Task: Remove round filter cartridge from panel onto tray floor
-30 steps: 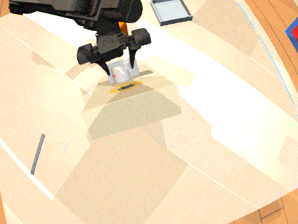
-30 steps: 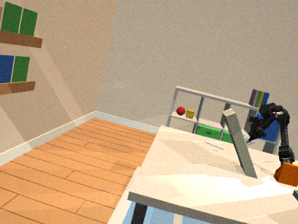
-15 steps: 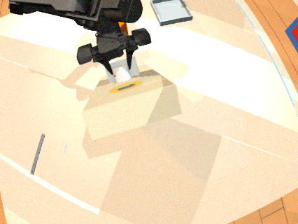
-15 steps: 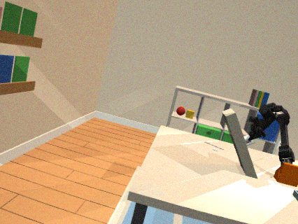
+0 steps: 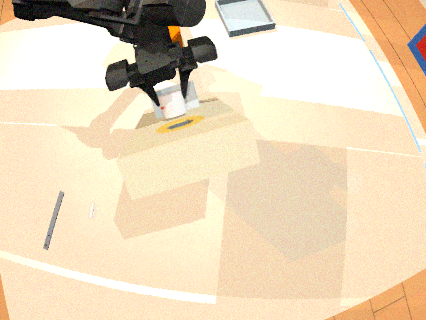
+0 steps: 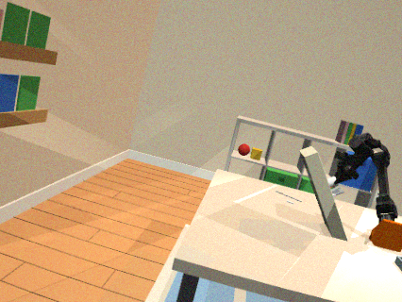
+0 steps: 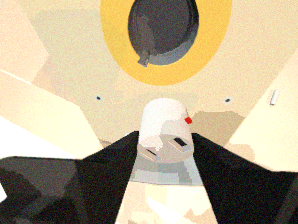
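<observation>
My gripper tip is now 40 mm short of the service panel and 40 mm above it. Also, from my gripper tip: round filter cartridge (right at my gripper tip); then small pin (290 mm to the right, 210 mm below, 90 mm ahead); then blue-grey tray (340 mm behind, 310 mm to the left, 210 mm below).
</observation>
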